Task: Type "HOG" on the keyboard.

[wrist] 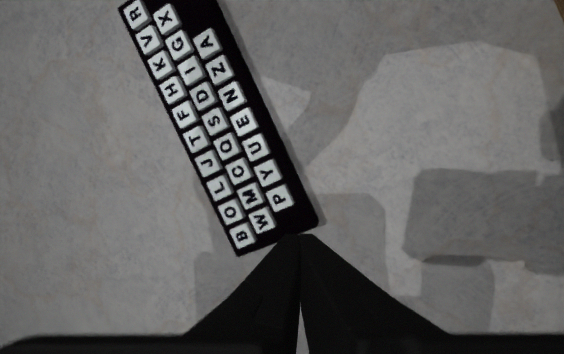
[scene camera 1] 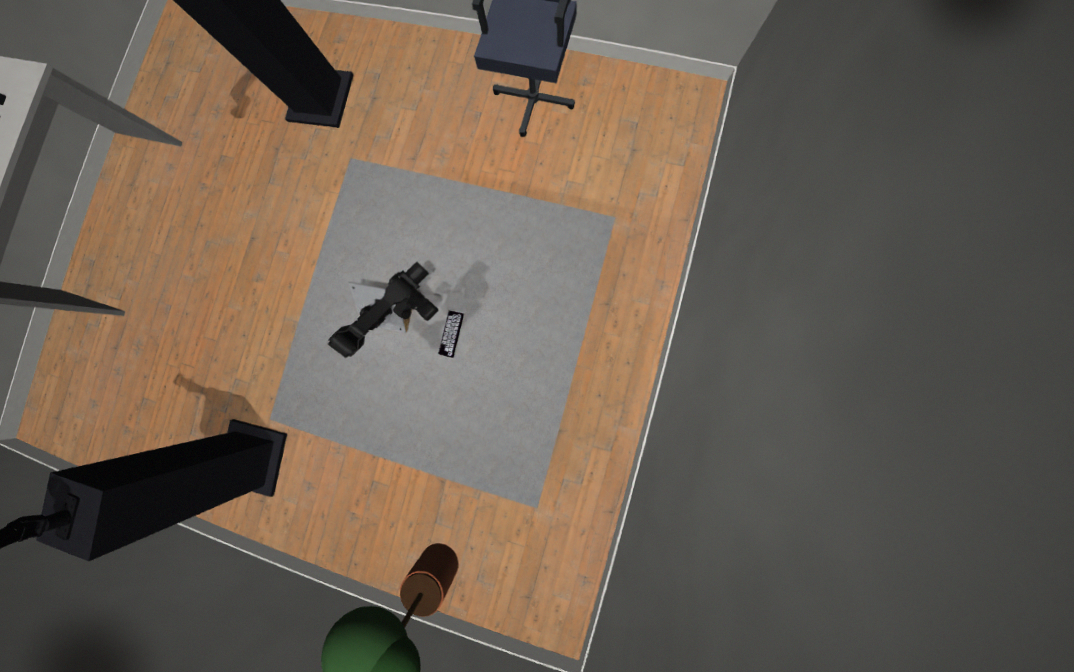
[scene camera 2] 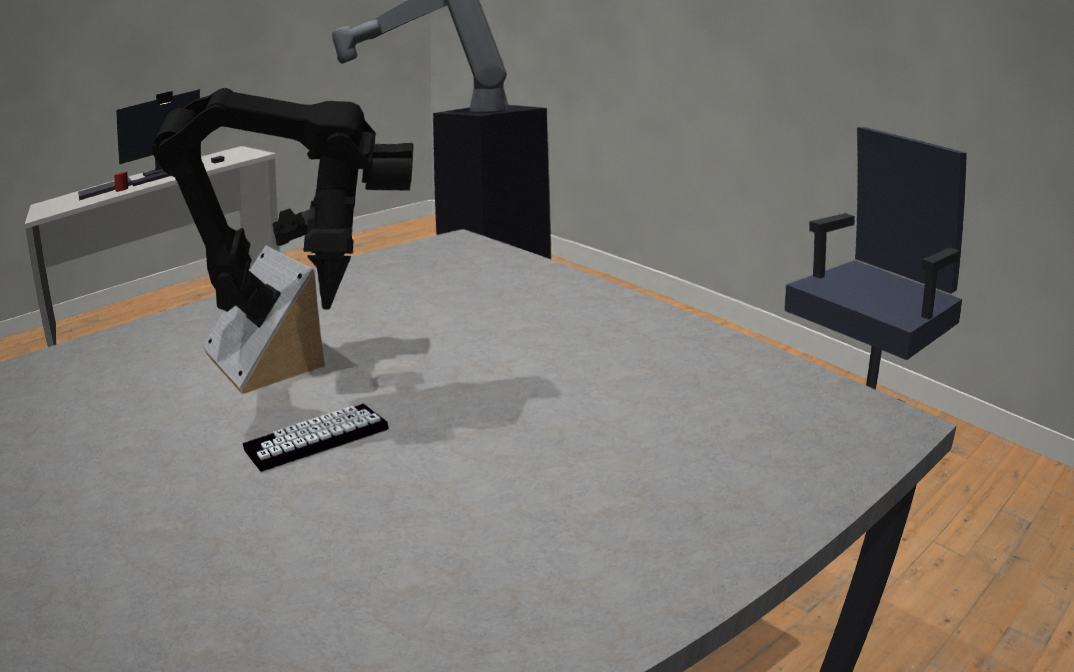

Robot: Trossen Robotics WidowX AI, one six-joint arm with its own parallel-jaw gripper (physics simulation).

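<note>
A black keyboard with white letter keys lies flat on the grey table. In the wrist view it runs from upper left to lower centre. The H key and O key are in its left row, and the G key is in its middle row, near the top. My gripper is shut and empty. It hangs above the table, beside the wedge mount. In the wrist view its tips show at the keyboard's short edge, near W, B and P. In scene camera 1 the arm hides the gripper.
My arm stands on a wedge-shaped mount behind the keyboard. Shadows of the arm fall across the table. Beyond the table are a dark office chair, a black pedestal with a grey arm, and a white desk.
</note>
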